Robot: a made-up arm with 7 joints.
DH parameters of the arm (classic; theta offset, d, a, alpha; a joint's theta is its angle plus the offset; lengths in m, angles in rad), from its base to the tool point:
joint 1: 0 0.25 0.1 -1.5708
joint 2: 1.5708 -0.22 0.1 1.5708
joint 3: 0 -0.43 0.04 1.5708
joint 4: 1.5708 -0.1 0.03 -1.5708
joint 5: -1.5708 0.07 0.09 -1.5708
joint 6: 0 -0.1 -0.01 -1.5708
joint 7: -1.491 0 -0.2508 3.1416
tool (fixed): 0.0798 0.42 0 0
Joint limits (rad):
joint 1: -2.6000..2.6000
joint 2: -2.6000..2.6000
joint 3: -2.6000..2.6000
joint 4: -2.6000..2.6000
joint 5: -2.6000..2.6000
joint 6: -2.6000..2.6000
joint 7: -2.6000..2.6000
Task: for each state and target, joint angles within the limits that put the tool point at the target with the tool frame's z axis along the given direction. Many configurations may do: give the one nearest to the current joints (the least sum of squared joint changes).
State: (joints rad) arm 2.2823 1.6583 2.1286 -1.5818 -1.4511 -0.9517 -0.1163
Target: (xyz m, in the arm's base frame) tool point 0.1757 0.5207 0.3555 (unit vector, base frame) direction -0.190 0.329 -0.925
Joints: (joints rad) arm 1.9195 1.2588 1.8753 -1.0634 -1.4833 -0.5942 0.0954
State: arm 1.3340 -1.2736 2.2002 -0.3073 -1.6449 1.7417 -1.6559
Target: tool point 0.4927 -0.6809 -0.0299 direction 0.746 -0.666 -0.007
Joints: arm 1.5405 -0.7325 2.0716 -0.5801 -2.4133 1.4438 -2.0846
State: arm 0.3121 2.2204 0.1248 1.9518 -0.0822 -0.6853 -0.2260
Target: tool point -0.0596 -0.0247 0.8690 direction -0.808 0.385 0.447
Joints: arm 0.7395 2.4548 0.0077 2.4453 0.3971 -1.1057 -0.0184
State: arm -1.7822 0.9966 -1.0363 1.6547 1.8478 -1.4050 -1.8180
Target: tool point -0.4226 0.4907 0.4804 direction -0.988 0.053 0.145
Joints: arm -1.6225 0.2351 -1.0384 0.9807 2.3210 -1.9878 -1.4176
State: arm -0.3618 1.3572 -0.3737 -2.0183 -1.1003 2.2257 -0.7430
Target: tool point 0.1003 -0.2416 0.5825 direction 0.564 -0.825 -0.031
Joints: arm -0.5746 0.8953 -0.2057 -2.5299 -1.0158 1.7229 -1.4067
